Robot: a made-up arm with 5 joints. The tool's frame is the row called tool.
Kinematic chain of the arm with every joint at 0, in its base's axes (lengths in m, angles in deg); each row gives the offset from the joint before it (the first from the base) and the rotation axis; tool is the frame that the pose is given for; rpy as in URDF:
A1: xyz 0 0 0.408 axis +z
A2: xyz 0 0 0 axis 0 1 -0.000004
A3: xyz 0.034 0 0.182 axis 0 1 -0.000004
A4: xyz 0.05 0 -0.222 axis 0 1 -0.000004
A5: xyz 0.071 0 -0.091 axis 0 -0.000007 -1
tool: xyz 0 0 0 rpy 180 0 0
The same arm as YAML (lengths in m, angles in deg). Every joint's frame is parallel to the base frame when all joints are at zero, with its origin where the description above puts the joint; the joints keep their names.
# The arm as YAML. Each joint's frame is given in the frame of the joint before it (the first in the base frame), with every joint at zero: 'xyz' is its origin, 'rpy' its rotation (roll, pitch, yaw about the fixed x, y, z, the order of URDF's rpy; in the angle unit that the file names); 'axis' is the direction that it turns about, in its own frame. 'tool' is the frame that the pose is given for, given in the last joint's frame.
units:
  length: m
  angle: deg
joints:
  - name: A1
    type: revolute
    origin:
      xyz: [0.0, 0.0, 0.408]
      rpy: [0.0, 0.0, 0.0]
    axis: "+z"
  - name: A2
    type: revolute
    origin:
      xyz: [0.0, 0.0, 0.0]
      rpy: [0.0, 0.0, 0.0]
    axis: "+y"
  - name: A3
    type: revolute
    origin:
      xyz: [0.034, 0.0, 0.182]
      rpy: [0.0, 0.0, 0.0]
    axis: "+y"
  - name: A4
    type: revolute
    origin:
      xyz: [0.05, 0.0, -0.222]
      rpy: [0.0, 0.0, 0.0]
    axis: "+y"
  - name: A5
    type: revolute
    origin:
      xyz: [0.071, 0.0, -0.091]
      rpy: [0.0, 0.0, 0.0]
    axis: "-z"
tool:
  origin:
    xyz: [0.0, 0.0, 0.0]
    rpy: [180.0, 0.0, 0.0]

